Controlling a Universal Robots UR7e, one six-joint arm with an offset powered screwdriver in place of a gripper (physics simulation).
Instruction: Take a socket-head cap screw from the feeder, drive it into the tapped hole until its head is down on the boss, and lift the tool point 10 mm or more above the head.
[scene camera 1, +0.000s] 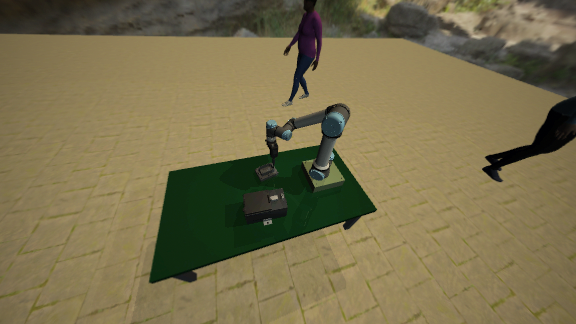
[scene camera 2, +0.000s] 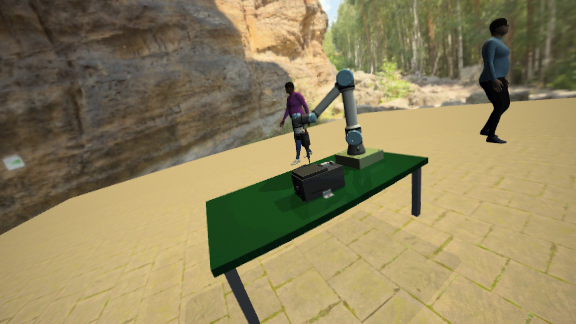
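Observation:
The screw feeder (scene camera 1: 257, 204) (scene camera 2: 320, 184) is a dark box on the green table, with a small light patch on its top. The grey housing (scene camera 1: 260, 175) with raised walls lies behind it in the scene camera 1 view; in the scene camera 2 view it does not show. My screwdriver (scene camera 1: 273, 164) (scene camera 2: 309, 161) points down, with its tip at the housing's right rear edge in the scene camera 1 view. Whether the tip touches the housing is too small to tell. The screw, the boss and the tapped hole are too small to make out, so I cannot tell whether a screw is on the tip.
The arm stands on a pale base block (scene camera 1: 327, 184) (scene camera 2: 360, 159) at the right of the green table (scene camera 1: 195, 225) (scene camera 2: 250, 225). A person in purple (scene camera 1: 311, 35) (scene camera 2: 296, 102) walks behind the table. Another person (scene camera 1: 550, 130) (scene camera 2: 495, 65) is off to the right.

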